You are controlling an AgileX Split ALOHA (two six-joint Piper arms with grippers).
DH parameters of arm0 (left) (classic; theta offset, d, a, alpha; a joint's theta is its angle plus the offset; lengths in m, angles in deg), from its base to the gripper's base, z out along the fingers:
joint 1: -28.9 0.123 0 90
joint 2: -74.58 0 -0.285 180
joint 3: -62.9 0 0.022 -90
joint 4: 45.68 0.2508 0 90
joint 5: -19.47 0 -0.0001 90
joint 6: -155.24 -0.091 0 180
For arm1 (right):
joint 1: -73.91 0.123 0 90
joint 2: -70.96 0 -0.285 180
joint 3: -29.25 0 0.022 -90
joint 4: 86.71 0.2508 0 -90
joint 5: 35.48 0 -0.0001 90
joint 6: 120.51 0.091 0 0
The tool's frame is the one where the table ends.
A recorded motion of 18 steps. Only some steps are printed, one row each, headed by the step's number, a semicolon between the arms.
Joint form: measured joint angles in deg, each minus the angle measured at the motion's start. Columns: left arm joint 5, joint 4, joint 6, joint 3, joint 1, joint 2; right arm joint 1, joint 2, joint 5, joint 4, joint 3, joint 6.
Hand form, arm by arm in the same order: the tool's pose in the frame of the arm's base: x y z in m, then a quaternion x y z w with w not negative. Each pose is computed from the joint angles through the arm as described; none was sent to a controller.
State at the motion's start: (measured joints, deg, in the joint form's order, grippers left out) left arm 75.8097 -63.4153 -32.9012 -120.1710 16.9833 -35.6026; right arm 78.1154 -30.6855 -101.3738 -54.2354 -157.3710 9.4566
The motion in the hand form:
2: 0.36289 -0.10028 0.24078 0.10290 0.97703 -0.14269 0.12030; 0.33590 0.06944 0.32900 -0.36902 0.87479 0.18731 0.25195
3: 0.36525 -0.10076 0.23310 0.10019 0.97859 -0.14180 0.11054; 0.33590 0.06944 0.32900 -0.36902 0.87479 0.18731 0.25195
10: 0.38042 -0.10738 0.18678 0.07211 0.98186 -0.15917 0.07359; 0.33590 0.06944 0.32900 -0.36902 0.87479 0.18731 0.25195
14: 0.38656 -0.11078 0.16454 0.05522 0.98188 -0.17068 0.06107; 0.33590 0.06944 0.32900 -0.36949 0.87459 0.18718 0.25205
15: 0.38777 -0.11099 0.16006 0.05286 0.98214 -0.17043 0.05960; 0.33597 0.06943 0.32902 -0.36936 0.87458 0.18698 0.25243
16: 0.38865 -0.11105 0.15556 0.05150 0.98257 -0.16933 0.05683; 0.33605 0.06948 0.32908 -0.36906 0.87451 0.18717 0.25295
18: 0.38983 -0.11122 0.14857 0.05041 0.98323 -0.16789 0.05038; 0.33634 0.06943 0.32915 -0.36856 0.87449 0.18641 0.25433
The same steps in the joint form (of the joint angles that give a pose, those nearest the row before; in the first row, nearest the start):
2: 0.00 -0.07 0.00 0.00 0.00 -2.02; 0.00 0.00 0.00 0.00 0.00 0.00
3: -0.05 -0.07 0.17 0.00 0.00 -3.19; 0.00 0.00 0.00 0.00 0.00 0.00
10: -3.05 -3.56 0.21 -0.02 0.00 -10.38; 0.00 0.00 0.00 0.00 0.00 0.00
14: -5.01 -5.95 -0.05 -0.02 0.00 -13.78; 0.00 0.00 0.00 0.00 0.00 -0.06
15: -5.50 -6.09 -0.05 -0.02 0.00 -14.44; 0.00 0.00 0.05 0.00 0.00 -0.06
16: -5.82 -6.09 -0.05 -0.02 0.00 -15.08; 0.00 0.00 0.10 0.05 0.00 -0.06
18: -6.00 -6.09 -0.11 -0.13 0.00 -16.14; 0.00 0.00 0.29 0.04 0.00 -0.06

